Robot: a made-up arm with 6 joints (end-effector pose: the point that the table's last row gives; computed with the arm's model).
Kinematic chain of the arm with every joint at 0, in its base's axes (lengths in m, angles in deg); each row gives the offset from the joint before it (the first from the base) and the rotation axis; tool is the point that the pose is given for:
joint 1: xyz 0 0 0.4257 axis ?
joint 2: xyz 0 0 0 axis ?
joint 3: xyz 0 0 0.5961 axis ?
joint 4: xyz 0 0 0 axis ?
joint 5: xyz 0.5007 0 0 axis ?
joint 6: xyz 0 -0.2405 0 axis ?
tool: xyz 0 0 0
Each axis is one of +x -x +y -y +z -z.
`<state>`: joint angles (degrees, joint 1 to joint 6).
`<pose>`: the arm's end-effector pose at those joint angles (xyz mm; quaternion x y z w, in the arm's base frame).
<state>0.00 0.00 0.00 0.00 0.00 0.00</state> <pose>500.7 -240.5 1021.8 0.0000 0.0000 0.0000 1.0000</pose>
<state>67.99 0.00 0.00 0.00 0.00 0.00</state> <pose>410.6 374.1 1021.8 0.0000 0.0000 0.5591 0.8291</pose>
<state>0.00 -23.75 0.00 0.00 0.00 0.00</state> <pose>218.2 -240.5 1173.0 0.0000 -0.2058 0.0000 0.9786</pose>
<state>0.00 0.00 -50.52 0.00 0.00 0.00</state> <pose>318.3 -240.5 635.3 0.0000 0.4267 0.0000 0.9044</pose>
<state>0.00 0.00 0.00 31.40 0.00 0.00</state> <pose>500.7 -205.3 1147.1 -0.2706 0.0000 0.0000 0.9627</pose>
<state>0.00 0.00 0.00 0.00 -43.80 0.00</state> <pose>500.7 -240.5 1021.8 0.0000 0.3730 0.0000 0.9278</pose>
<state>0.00 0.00 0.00 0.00 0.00 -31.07</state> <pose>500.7 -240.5 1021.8 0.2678 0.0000 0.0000 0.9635</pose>
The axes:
joint 1: +z
joint 2: +y
joint 3: -y
joint 4: -x
joint 5: -y
joint 6: -x

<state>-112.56 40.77 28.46 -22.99 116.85 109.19</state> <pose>-533.8 -707.8 678.6 0.4953 -0.1975 0.7555 0.3806</pose>
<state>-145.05 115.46 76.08 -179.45 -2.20 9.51</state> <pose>-619.4 -726.3 -150.0 -0.3104 0.8922 0.1746 0.2780</pose>
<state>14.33 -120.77 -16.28 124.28 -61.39 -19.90</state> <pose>-837.6 -74.2 555.8 0.0083 -0.3221 -0.7723 0.5475</pose>
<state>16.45 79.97 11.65 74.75 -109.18 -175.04</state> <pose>965.1 219.0 150.0 0.0181 -0.1765 -0.7132 0.6781</pose>
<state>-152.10 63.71 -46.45 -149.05 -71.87 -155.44</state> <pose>-120.7 -297.3 262.3 0.1991 0.2442 -0.7853 0.5329</pose>
